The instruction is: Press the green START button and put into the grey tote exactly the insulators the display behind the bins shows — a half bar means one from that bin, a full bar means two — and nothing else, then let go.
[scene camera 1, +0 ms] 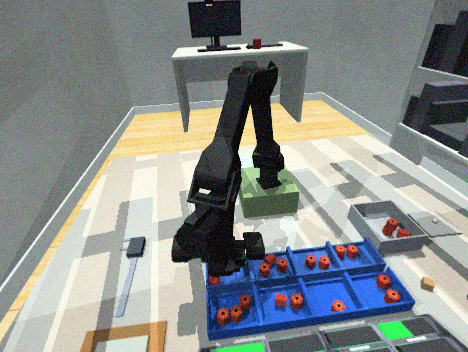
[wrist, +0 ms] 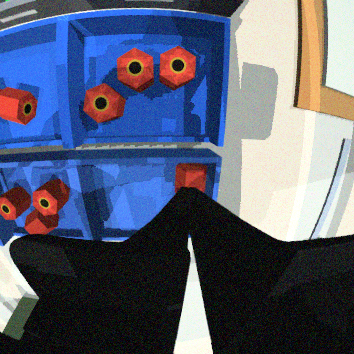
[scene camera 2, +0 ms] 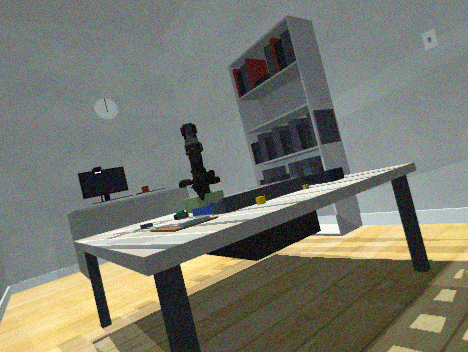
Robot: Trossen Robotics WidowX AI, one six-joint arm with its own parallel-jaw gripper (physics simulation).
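Places are measured from the arm's base along level axes (x ahead, y left, z up), in centimetres.
Pixels of known places: gripper, fingertip midpoint: [wrist: 187, 194] [scene camera 2: 203, 200]; arm's base, link origin: [scene camera 1: 268, 182] [scene camera 2: 205, 194].
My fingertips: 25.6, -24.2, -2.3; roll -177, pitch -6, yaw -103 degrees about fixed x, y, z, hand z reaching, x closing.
Ahead of a thing's pixels: the offset from my fingertips to its top centre, as dx, dy, dz. "*": to the spot under its first point.
My gripper [wrist: 187, 194] [scene camera 1: 219, 273] is shut and empty. It hangs low over the back-left compartment of the blue bin tray [scene camera 1: 302, 318] [wrist: 225, 88]. Its fingertips are right at a red insulator {-1.0, -0.9, -3.2} [wrist: 190, 175] [scene camera 1: 214, 280] lying by the compartment's outer wall; I cannot tell whether they touch it. The compartment beyond holds three hexagonal insulators {+7.9, +1.6, -3.1} [wrist: 135, 68] [scene camera 1: 236, 313]. The other compartments hold more red insulators {+1.8, +23.5, -3.1} [scene camera 1: 317, 261]. The grey tote {* -4.9, +43.2, -2.1} [scene camera 1: 358, 218] stands right of the tray with two red insulators {* +1.1, +48.6, -2.0} [scene camera 1: 390, 227] inside. The display panels {+22.5, +30.9, -1.4} [scene camera 1: 392, 330] show at the bottom edge, some green, some dark.
The arm's green base block [scene camera 1: 267, 200] stands behind the tray. A grey square tool {* -19.0, -19.0, -4.2} [scene camera 1: 135, 246] lies to the left, and a wood-framed board {* +4.0, -21.4, -5.5} [scene camera 1: 124, 336] [wrist: 310, 70] lies at the front left. In scene camera 2 a yellow cube {+30.0, +3.3, -3.3} [scene camera 2: 260, 200] sits further along the table.
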